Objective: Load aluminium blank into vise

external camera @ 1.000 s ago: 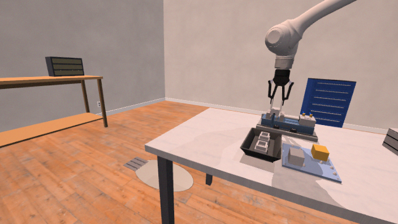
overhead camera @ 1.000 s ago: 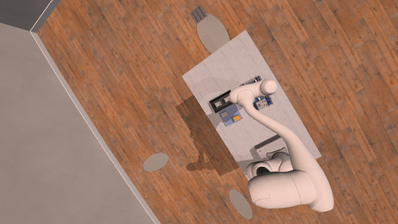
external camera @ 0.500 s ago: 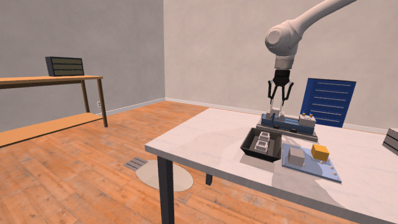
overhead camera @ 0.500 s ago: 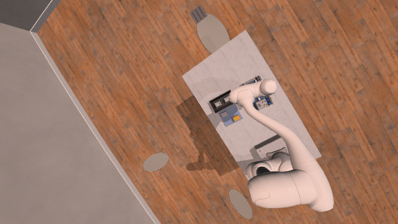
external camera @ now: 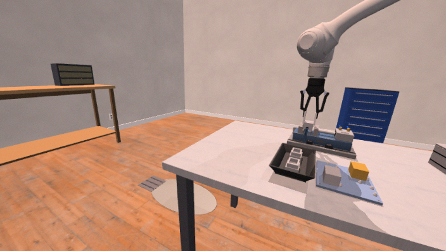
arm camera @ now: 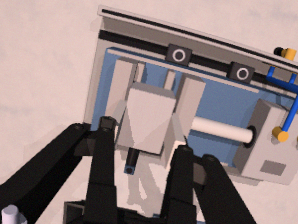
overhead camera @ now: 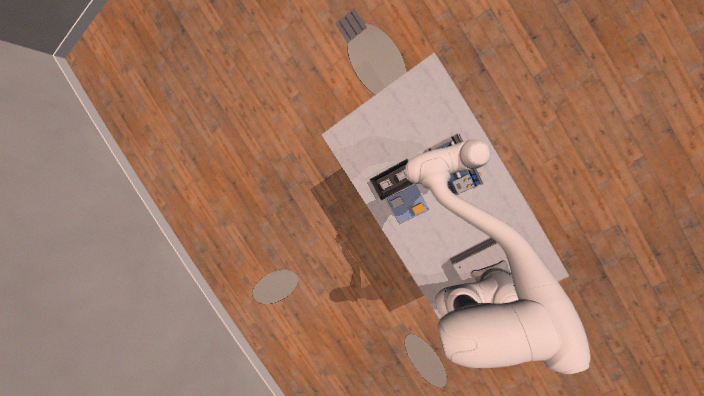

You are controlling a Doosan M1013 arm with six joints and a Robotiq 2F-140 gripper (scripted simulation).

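My hand is 5 cm to the right of the dark work stop rod and 5 cm above it. Round my hand: moving jaw (4 cm behind, 6 cm below); fixed jaw (3 cm ahead, 6 cm below); piston rod (9 cm behind, 6 cm below).
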